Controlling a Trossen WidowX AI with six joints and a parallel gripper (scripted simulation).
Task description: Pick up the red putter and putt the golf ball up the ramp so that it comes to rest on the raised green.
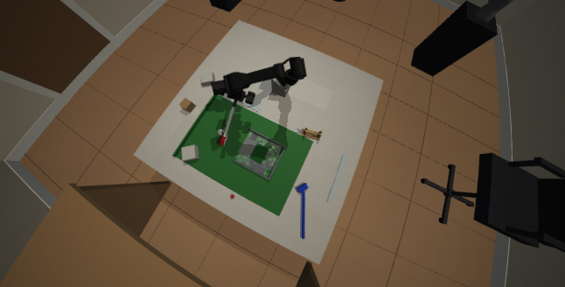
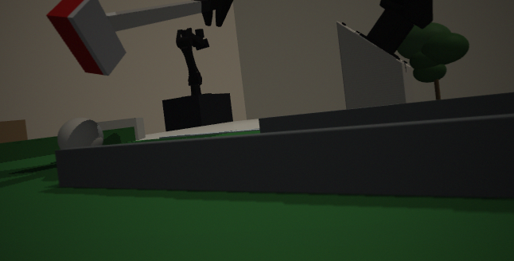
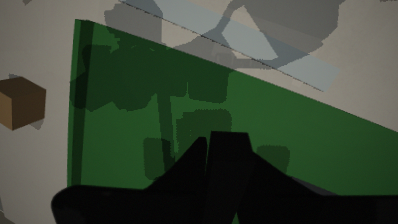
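The red putter is 120 mm ahead of my gripper tip, 30 mm to the left of it and 10 mm below it. Round my gripper tip: brown block: 330 mm to the right, 150 mm ahead, 130 mm below; wooden rack: 470 mm to the left, 120 mm below, 70 mm behind; white golf ball: 200 mm ahead, 130 mm below, 30 mm to the right.
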